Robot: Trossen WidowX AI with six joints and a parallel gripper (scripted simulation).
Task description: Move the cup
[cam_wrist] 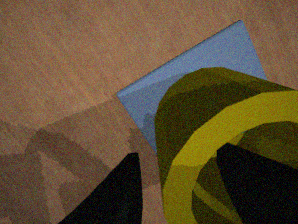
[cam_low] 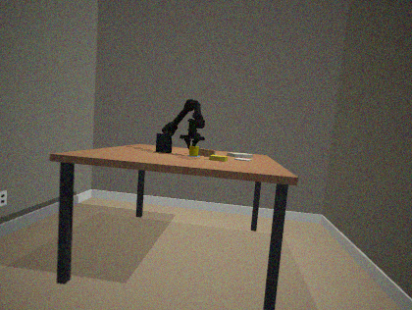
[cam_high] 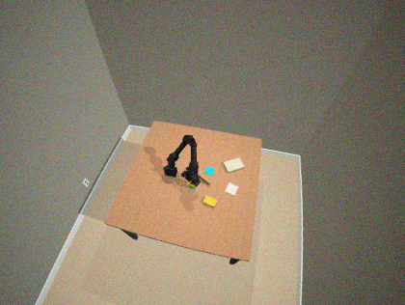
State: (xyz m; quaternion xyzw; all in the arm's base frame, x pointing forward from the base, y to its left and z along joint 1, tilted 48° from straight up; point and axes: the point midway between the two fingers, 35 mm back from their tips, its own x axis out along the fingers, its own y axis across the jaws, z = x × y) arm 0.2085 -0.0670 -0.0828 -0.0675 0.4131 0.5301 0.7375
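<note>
Right now my gripper tip is 2 cm to the left of the yellow cup, 2 cm short of it and 1 cm above it. Round my gripper tip: blue pad: 5 cm below, 2 cm to the right, 2 cm ahead; then thin wooden stick: 9 cm ahead, 8 cm to the left, 3 cm below; then cyan pad: 17 cm to the left, 16 cm ahead, 5 cm below.
</note>
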